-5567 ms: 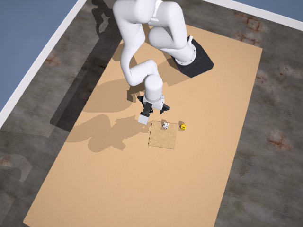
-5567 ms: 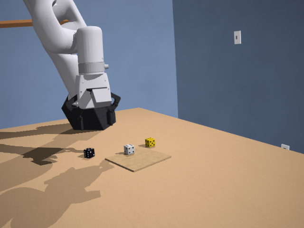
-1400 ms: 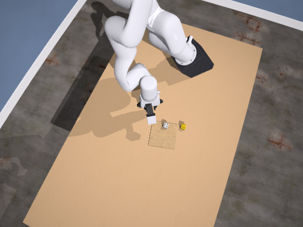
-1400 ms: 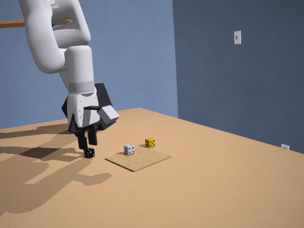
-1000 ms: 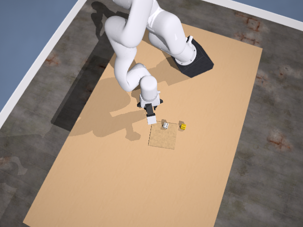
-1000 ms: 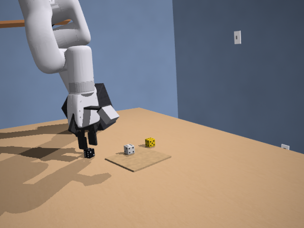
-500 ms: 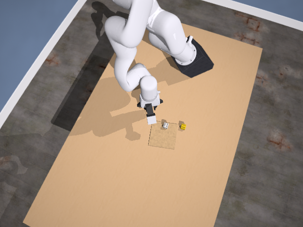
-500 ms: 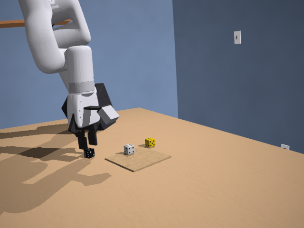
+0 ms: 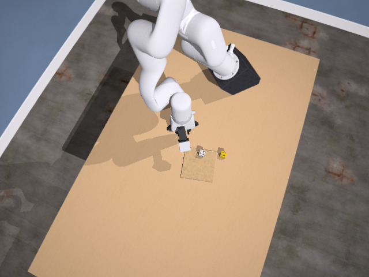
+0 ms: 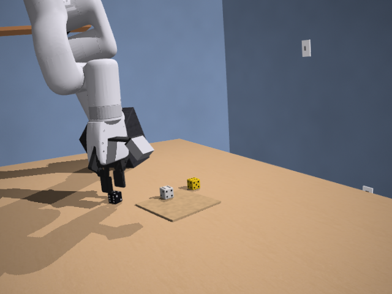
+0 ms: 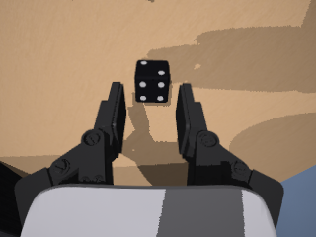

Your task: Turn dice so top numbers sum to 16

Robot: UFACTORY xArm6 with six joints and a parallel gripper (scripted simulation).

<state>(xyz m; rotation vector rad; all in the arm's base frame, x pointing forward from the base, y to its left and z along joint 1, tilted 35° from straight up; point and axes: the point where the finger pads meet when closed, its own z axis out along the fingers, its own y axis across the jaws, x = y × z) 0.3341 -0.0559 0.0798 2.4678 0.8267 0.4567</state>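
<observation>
Now: hand 40 mm above the black die. From my hand the other things lie so: tan mat 120 mm to the left, 110 mm ahead, 50 mm below; then yellow die 200 mm to the left, 40 mm below, 30 mm ahead; then white die 110 mm to the left, 60 mm ahead, 30 mm below.
</observation>
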